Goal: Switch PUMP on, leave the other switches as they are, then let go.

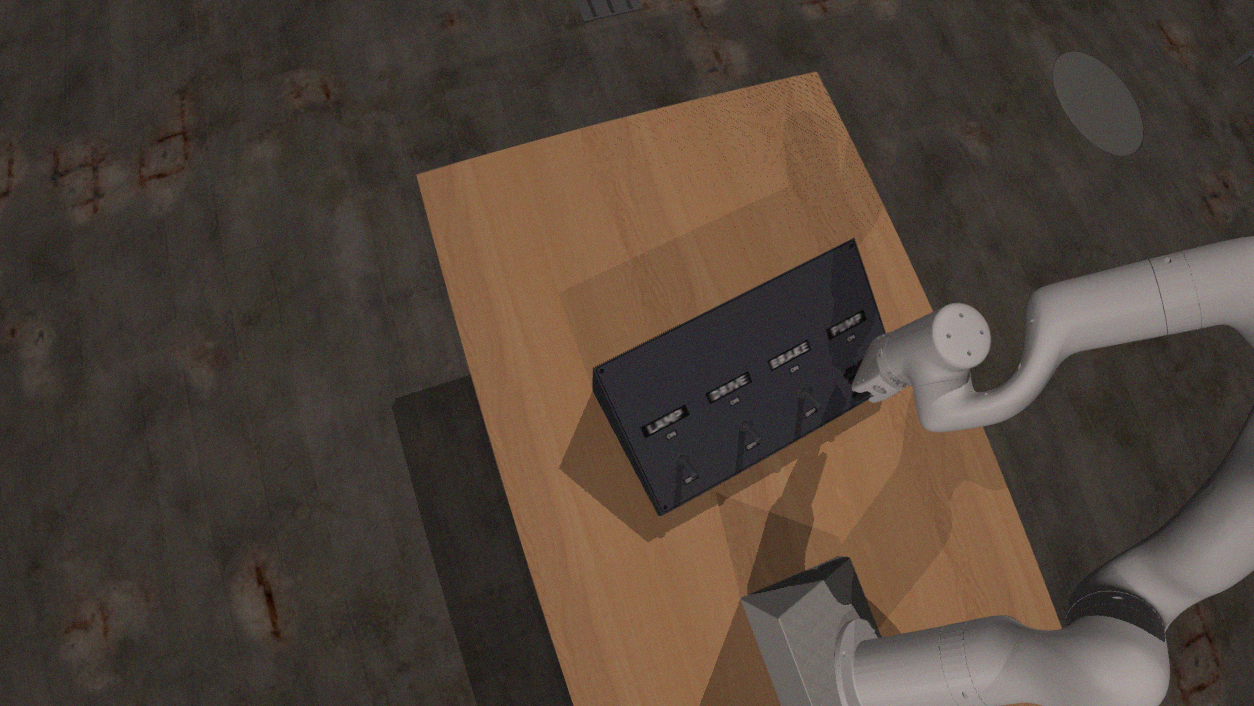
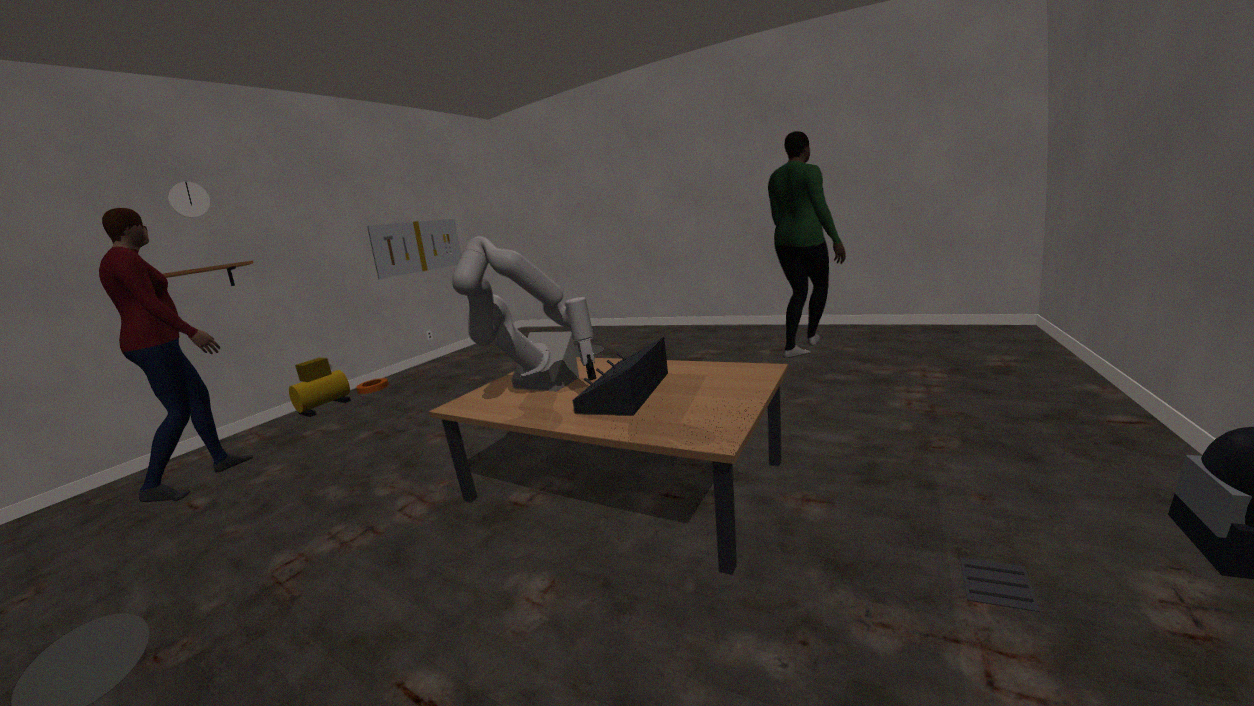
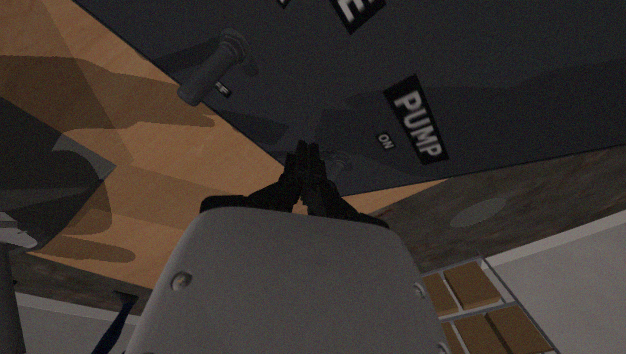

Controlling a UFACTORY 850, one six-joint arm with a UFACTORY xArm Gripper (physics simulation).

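Observation:
The dark sloped switch panel [image 1: 728, 337] [image 2: 627, 381] [image 3: 300, 75] stands on the table. The PUMP label [image 1: 846, 324] [image 3: 420, 120] is at one end, with its ON mark [image 1: 851, 337] [image 3: 385, 141] below it. My gripper [image 1: 852, 375] [image 2: 591, 375] [image 3: 303, 155] is shut with nothing between its fingers, low over the PUMP switch's OFF side. Beside the fingers the PUMP switch base [image 3: 341, 161] shows; its lever is mostly hidden, so its tilt and any contact cannot be told. The BRAKE lever [image 3: 210, 75] leans to OFF. The DRIVE label [image 1: 729, 386] and LAMP label [image 1: 665, 420] are farther along.
The wooden table [image 1: 526, 219] [image 2: 710, 403] carries the panel and the arm's grey base block [image 1: 789, 622]. The BRAKE switch is the nearest neighbour to my fingers. A person in red [image 2: 140, 298] and a person in green [image 2: 796, 206] stand away from the table.

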